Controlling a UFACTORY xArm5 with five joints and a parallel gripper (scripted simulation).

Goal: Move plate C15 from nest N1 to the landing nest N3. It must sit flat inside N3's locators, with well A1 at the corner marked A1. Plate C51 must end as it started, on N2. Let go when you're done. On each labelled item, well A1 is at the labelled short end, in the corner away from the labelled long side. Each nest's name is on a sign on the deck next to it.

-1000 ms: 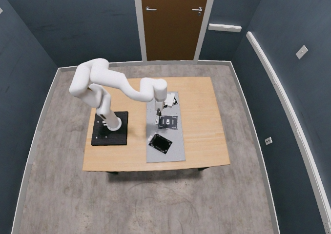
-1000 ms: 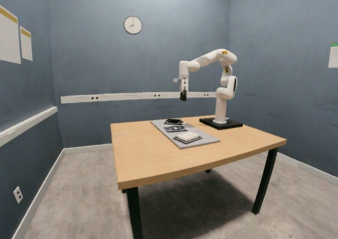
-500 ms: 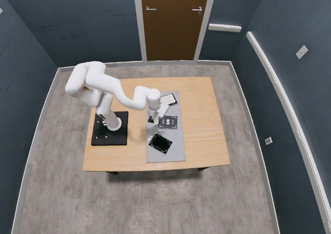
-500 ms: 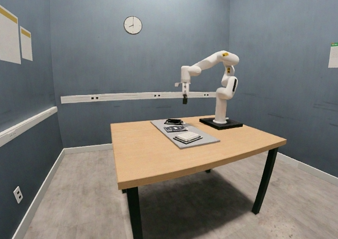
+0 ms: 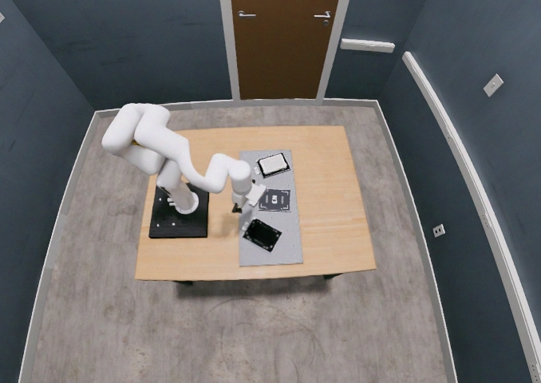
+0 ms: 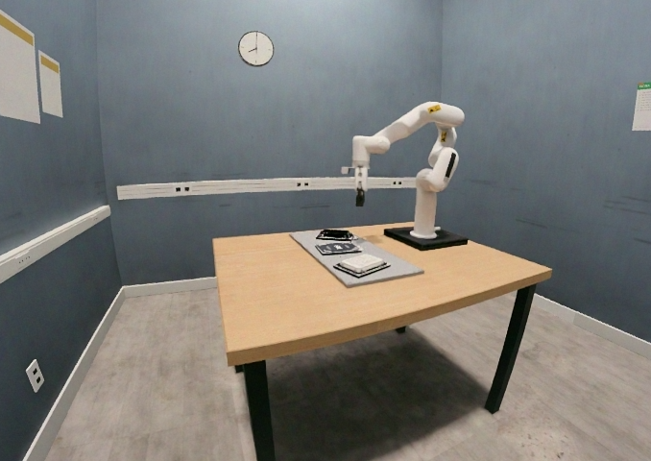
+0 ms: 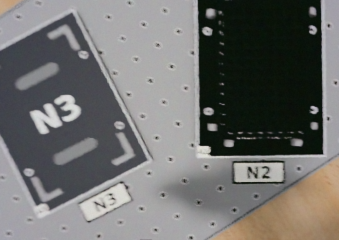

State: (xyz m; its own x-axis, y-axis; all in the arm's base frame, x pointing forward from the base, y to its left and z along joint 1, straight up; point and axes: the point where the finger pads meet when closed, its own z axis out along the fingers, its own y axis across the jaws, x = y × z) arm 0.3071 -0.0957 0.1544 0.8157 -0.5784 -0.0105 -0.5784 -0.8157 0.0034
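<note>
The white plate lies 29 cm to the left of my hand, 16 cm below it and 16 cm ahead of it. Round my hand: black plate (16 cm below, 10 cm to the right, 7 cm ahead); then black nest (29 cm to the left, 17 cm below, 16 cm ahead).
</note>
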